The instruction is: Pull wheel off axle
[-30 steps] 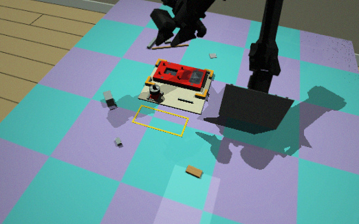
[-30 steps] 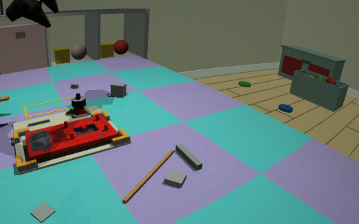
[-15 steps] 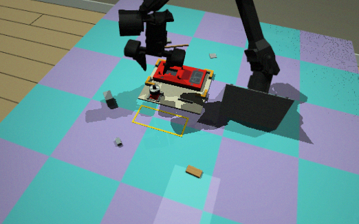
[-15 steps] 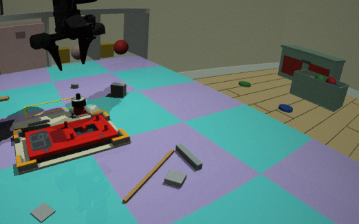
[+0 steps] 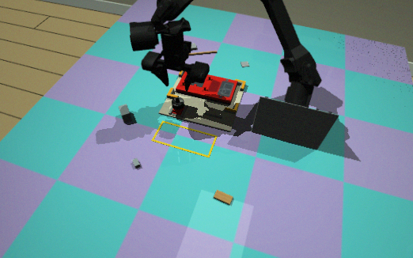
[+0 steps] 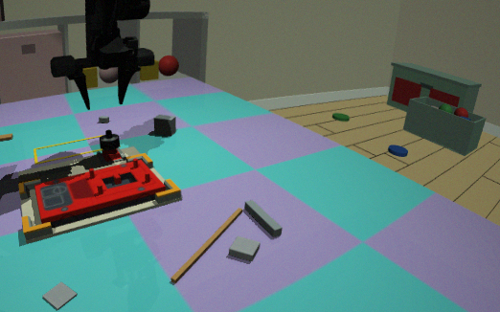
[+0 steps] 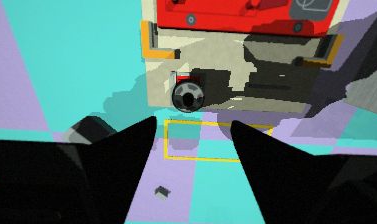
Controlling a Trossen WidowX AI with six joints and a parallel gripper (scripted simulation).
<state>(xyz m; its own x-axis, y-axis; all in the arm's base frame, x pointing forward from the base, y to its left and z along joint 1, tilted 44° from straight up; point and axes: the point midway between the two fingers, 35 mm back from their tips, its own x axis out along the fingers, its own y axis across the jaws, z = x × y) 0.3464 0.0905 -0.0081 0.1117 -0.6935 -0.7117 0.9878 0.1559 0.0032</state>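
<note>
Right now the wheel is 7 cm below my gripper tip. From my gripper tip the other things lie so: wooden stick: 9 cm ahead, 30 cm to the right, 11 cm below.
</note>
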